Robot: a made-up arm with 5 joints.
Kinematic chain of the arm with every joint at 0, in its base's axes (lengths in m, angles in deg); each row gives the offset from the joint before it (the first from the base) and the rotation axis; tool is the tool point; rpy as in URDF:
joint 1: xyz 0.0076 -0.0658 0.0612 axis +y
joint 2: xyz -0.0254 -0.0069 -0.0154 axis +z
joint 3: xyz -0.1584 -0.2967 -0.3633 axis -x
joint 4: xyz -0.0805 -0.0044 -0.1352 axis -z
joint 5: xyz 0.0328 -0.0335 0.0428 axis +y
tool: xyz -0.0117 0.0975 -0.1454 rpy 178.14 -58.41 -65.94
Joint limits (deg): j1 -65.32..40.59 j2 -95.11..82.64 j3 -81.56..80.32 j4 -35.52..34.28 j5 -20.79..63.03
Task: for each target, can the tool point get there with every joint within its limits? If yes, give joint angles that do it. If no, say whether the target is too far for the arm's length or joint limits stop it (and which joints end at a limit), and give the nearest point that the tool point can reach.
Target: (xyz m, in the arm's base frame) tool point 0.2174 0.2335 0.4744
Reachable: no: joint limits stop it (at a limit: joint 1, joint 2, joint 3, joint 4) | nearest point 0.2800 0.1514 -0.1279 | short by 0.611 m
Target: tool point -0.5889 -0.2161 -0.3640
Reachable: yes | joints 17.29 -25.06 14.58 -14.20 37.56
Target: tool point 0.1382 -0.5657 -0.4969
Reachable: yes | joints -7.94 38.58 50.98 12.62 17.60
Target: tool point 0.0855 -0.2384 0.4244
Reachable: no: joint limits stop it (at a limit: joint 1, joint 2, joint 3, joint 4, joint 5) | nearest point 0.3060 -0.3748 0.0028 | short by 0.495 m
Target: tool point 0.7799 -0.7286 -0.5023
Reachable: no: too far | nearest point 0.4925 -0.5388 -0.3179 | short by 0.391 m
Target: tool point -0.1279 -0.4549 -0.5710
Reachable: yes | joints -6.50 16.13 16.47 -25.31 14.55
